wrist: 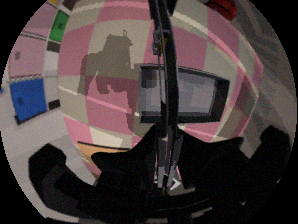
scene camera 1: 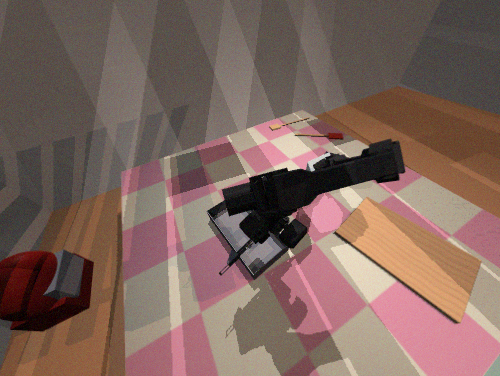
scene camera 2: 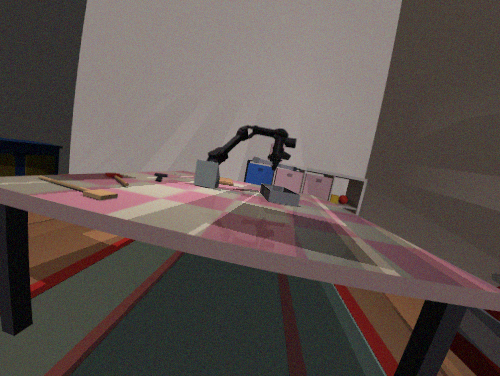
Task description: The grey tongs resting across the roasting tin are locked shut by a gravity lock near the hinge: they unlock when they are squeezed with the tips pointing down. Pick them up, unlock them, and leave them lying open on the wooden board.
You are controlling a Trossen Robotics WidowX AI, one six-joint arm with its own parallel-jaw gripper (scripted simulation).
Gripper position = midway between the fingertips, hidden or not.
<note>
In view: my gripper [scene camera 1: 269, 229] and a roasting tin [scene camera 1: 259, 257].
My gripper is seen too in the wrist view [wrist: 161, 126]. The roasting tin shows as well in the wrist view [wrist: 203, 95].
</note>
